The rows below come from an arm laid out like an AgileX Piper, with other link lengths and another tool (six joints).
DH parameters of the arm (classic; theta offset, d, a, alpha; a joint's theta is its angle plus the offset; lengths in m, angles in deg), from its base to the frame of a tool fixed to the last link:
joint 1: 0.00 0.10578 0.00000 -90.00
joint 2: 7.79 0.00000 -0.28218 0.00
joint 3: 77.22 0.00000 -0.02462 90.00
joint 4: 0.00 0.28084 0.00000 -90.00
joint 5: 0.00 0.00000 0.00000 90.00
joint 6: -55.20 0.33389 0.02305 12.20
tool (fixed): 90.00 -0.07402 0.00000 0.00
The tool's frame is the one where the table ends.
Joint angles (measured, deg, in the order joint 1, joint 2, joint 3, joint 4, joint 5, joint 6), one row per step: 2.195 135.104 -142.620 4.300 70.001 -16.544; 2.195 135.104 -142.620 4.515 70.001 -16.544; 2.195 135.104 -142.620 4.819 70.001 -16.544; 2.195 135.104 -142.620 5.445 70.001 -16.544; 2.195 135.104 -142.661 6.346 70.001 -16.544; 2.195 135.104 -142.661 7.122 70.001 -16.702; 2.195 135.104 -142.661 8.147 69.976 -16.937; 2.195 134.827 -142.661 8.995 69.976 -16.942; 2.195 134.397 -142.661 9.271 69.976 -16.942; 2.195 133.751 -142.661 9.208 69.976 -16.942; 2.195 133.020 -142.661 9.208 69.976 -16.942; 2.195 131.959 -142.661 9.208 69.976 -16.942; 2.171 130.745 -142.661 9.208 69.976 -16.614; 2.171 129.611 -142.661 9.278 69.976 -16.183; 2.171 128.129 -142.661 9.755 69.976 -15.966; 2.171 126.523 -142.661 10.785 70.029 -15.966
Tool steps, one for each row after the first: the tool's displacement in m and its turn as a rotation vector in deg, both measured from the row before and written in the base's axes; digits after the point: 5 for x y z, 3 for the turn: -0.00004 0.00095 0.00001 0.210 0.008 0.047; -0.00006 0.00135 0.00002 0.297 0.011 0.066; -0.00012 0.00277 0.00006 0.611 0.023 0.136; -0.00008 0.00399 0.00042 0.880 -0.007 0.195; -0.00013 0.00337 0.00019 0.673 0.008 0.301; -0.00007 0.00444 0.00037 0.877 -0.021 0.416; -0.00033 0.00373 0.00328 0.835 -0.246 0.190; -0.00029 0.00121 0.00473 0.285 -0.419 0.062; -0.00037 -0.00029 0.00691 -0.036 -0.648 -0.015; -0.00054 -0.00002 0.00785 0.028 -0.730 0.000; -0.00096 -0.00004 0.01138 0.041 -1.060 0.000; -0.00142 -0.00018 0.01295 0.237 -1.156 -0.284; -0.00165 0.00042 0.01208 0.368 -1.056 -0.316; -0.00254 0.00210 0.01594 0.641 -1.425 -0.013; -0.00355 0.00442 0.01735 1.021 -1.516 0.367
